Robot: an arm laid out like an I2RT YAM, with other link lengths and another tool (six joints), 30 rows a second.
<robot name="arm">
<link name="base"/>
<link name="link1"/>
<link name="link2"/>
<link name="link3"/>
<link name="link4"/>
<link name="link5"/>
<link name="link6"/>
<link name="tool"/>
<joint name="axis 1" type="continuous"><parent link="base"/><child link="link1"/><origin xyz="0 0 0.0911"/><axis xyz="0 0 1"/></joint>
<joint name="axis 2" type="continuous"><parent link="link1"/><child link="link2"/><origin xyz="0.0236 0.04 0.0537"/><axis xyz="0 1 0"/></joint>
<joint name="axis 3" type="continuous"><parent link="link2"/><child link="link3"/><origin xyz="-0.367 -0.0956 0"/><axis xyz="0 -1 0"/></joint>
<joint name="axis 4" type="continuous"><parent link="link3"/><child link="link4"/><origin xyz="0.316 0.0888 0.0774"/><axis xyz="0 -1 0"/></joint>
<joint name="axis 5" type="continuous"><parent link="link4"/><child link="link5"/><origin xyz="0.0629 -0.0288 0.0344"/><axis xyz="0 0 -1"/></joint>
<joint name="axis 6" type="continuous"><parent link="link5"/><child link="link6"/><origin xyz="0.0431 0 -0.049"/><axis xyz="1 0 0"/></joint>
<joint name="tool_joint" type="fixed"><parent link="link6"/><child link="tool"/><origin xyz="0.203 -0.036 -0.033" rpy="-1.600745 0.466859 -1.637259"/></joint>
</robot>
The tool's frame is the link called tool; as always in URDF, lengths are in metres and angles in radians. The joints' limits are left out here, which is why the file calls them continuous.
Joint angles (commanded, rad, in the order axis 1, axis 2, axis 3, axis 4, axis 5, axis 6), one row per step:
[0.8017 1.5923 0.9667 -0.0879 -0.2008 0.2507]
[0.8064 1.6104 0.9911 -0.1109 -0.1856 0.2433]
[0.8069 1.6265 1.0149 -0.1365 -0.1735 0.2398]
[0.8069 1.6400 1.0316 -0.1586 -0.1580 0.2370]
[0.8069 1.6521 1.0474 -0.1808 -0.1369 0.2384]
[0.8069 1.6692 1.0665 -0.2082 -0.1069 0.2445]
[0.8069 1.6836 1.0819 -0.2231 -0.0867 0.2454]
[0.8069 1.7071 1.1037 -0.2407 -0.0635 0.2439]
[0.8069 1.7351 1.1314 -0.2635 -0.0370 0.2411]
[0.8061 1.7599 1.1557 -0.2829 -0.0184 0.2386]
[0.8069 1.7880 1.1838 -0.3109 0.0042 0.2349]
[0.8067 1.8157 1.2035 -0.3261 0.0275 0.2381]
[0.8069 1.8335 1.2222 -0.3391 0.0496 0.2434]
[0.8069 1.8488 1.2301 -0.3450 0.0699 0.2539]
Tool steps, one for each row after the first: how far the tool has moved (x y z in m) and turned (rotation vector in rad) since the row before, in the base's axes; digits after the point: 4 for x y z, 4 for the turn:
[0.0036 0.0015 -0.0017 -0.0218 -0.0006 -0.0019]
[0.0038 -0.0001 -0.0015 -0.0199 0.0042 -0.0061]
[0.0034 -0.0022 -0.0030 -0.0221 0.0036 -0.0094]
[0.0039 -0.0034 -0.0027 -0.0231 0.0030 -0.0160]
[0.0050 -0.0051 -0.0046 -0.0308 0.0056 -0.0253]
[0.0047 -0.0023 -0.0026 -0.0199 -0.0005 -0.0145]
[0.0063 -0.0018 -0.0047 -0.0264 0.0001 -0.0145]
[0.0074 -0.0019 -0.0050 -0.0317 0.0001 -0.0153]
[0.0060 -0.0012 -0.0045 -0.0253 0.0022 -0.0108]
[0.0053 -0.0021 -0.0057 -0.0340 0.0049 -0.0103]
[0.0055 -0.0025 -0.0075 -0.0283 0.0039 -0.0168]
[0.0054 -0.0018 -0.0024 -0.0188 -0.0025 -0.0170]
[0.0033 -0.0031 -0.0050 -0.0165 0.0011 -0.0203]

